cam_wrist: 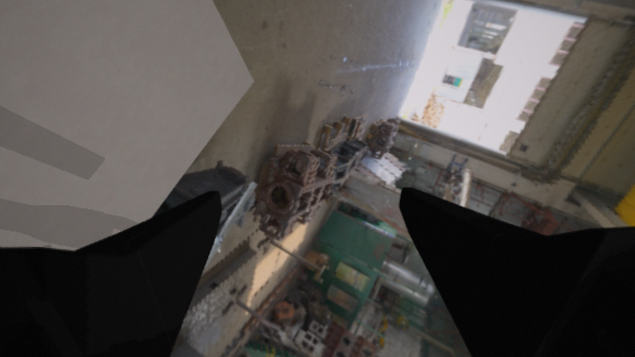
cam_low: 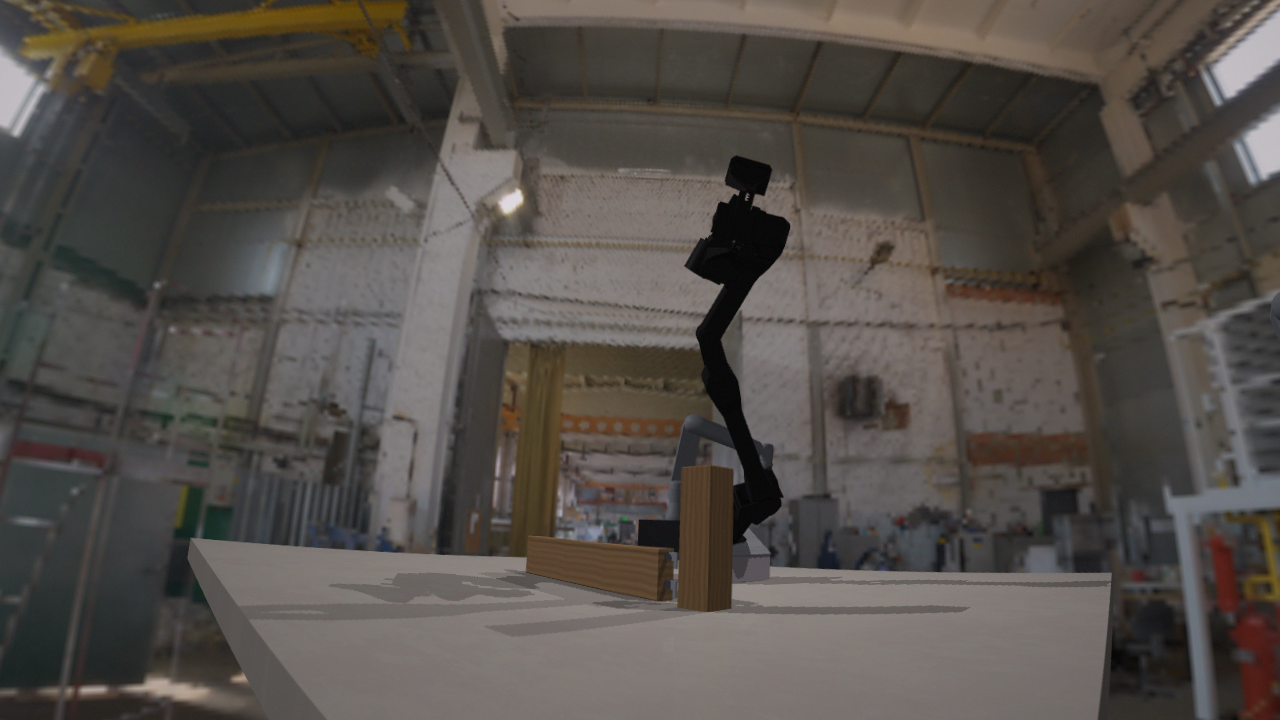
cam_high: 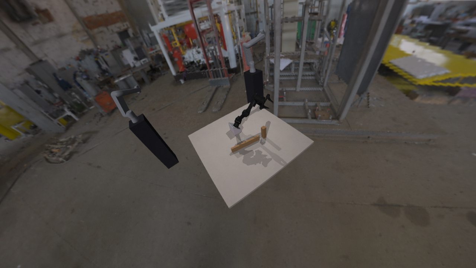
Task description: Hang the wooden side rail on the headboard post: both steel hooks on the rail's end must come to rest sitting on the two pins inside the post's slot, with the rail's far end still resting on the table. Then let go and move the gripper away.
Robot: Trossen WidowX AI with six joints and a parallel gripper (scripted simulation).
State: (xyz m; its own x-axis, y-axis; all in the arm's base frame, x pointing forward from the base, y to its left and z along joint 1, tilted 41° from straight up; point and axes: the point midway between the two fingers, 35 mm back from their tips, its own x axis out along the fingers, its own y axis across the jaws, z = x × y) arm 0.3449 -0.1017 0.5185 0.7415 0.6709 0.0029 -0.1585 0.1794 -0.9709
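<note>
Right now the headboard post is 41 cm below my gripper tip, 9 cm to the right of it and 5 cm behind it.
</note>
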